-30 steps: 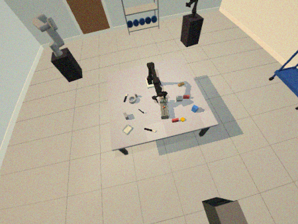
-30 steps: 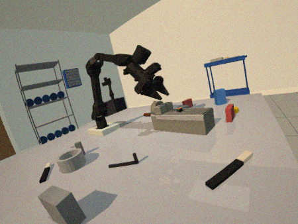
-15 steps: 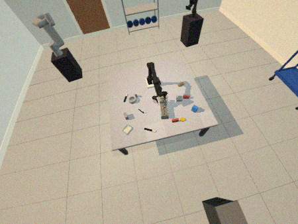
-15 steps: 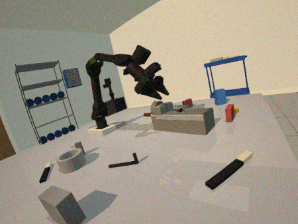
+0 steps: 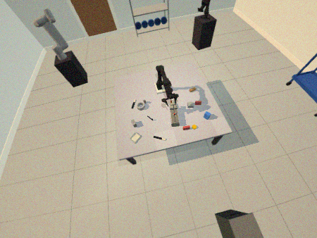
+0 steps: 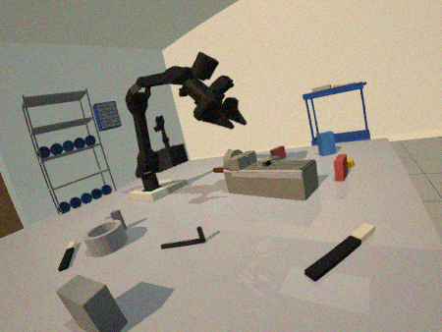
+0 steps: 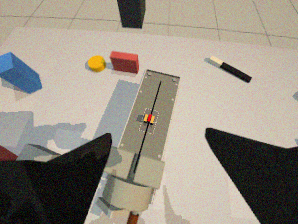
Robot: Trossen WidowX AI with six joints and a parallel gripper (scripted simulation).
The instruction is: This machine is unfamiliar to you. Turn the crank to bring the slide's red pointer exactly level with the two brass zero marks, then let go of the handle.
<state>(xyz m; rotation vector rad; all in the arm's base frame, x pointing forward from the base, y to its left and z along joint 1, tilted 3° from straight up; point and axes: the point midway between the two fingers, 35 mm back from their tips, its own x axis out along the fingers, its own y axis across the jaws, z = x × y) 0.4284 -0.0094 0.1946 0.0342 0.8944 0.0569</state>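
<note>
Now: the brown crank handle 130 mm below my gripper tip, 130 mm behind it and 40 mm to the left of it. Round my gripper tip: yellow disc: 260 mm ahead, 190 mm below, 170 mm to the left; red pointer: 110 mm below, 50 mm ahead, 10 mm to the left; black l-shaped piece: 260 mm to the right, 180 mm below, 30 mm behind.
</note>
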